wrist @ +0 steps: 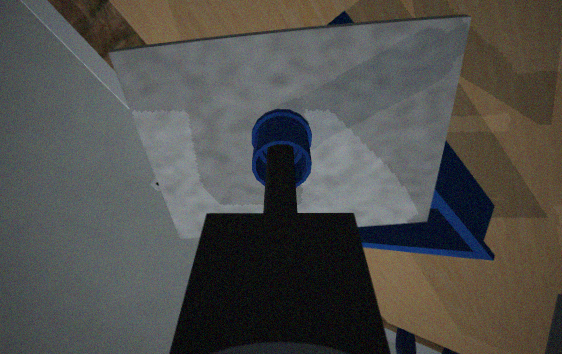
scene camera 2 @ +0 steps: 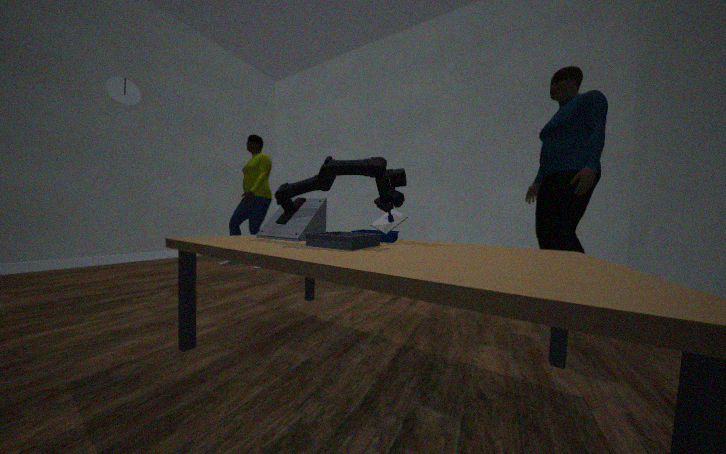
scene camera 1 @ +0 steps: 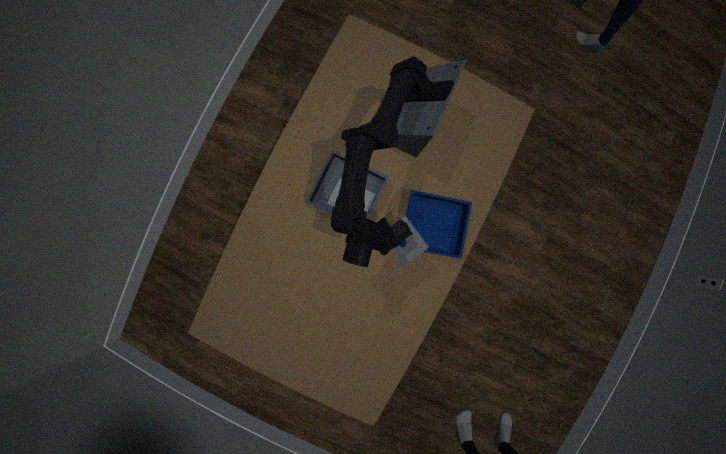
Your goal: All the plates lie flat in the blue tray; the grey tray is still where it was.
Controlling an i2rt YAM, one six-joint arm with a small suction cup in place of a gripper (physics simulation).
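Frame: origin at the arm's base, x ahead, y left, z up, level; centimetres.
Where they show: hand, tool point: (wrist: 280, 127) (scene camera 2: 391, 222) (scene camera 1: 404, 243); arm's base, link origin: (scene camera 2: 292, 211) (scene camera 1: 425, 92).
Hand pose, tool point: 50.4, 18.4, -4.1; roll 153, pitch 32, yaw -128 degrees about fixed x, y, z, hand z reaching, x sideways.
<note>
Things, the pixels of their top centre, and the offset from my tool point, as dx, dy, dz. "spot": a spot on its surface instead. Level surfaces: height alone.
- blue tray, top centre: (wrist: 313, 184) (scene camera 1: 436, 224) (scene camera 2: 377, 231) -12.5, +9.0, -5.3
- grey tray, top centre: (scene camera 1: 347, 189) (scene camera 2: 345, 233) -8.4, -27.7, -5.3
- table with pale plate material, surface spot: (scene camera 1: 369, 200) spot: -8.9, -18.4, -8.3
- wooden table, surface height: dz -10.3
My suction gripper (scene camera 1: 403, 243) (scene camera 2: 390, 217) (wrist: 281, 125) is on and holds a pale grey square plate (scene camera 1: 416, 250) (scene camera 2: 381, 221) (wrist: 220, 85) by its face. The plate hangs tilted in the air, and in scene camera 1 it overlaps the lower left corner of the blue tray (scene camera 1: 467, 230) (scene camera 2: 395, 236) (wrist: 425, 251). The visible inside of the blue tray holds no plate. The grey tray (scene camera 1: 331, 172) (scene camera 2: 342, 241) stands on the table with pale plate material (scene camera 1: 369, 200) in it, partly hidden under the arm; I cannot tell how many plates lie there.
The grey sloped arm base (scene camera 1: 420, 116) (scene camera 2: 289, 227) stands at one end of the wooden table (scene camera 1: 315, 299) (scene camera 2: 481, 267). The arm passes over the grey tray. A person in yellow (scene camera 2: 257, 176) and a person in blue (scene camera 2: 572, 133) stand beyond the table.
</note>
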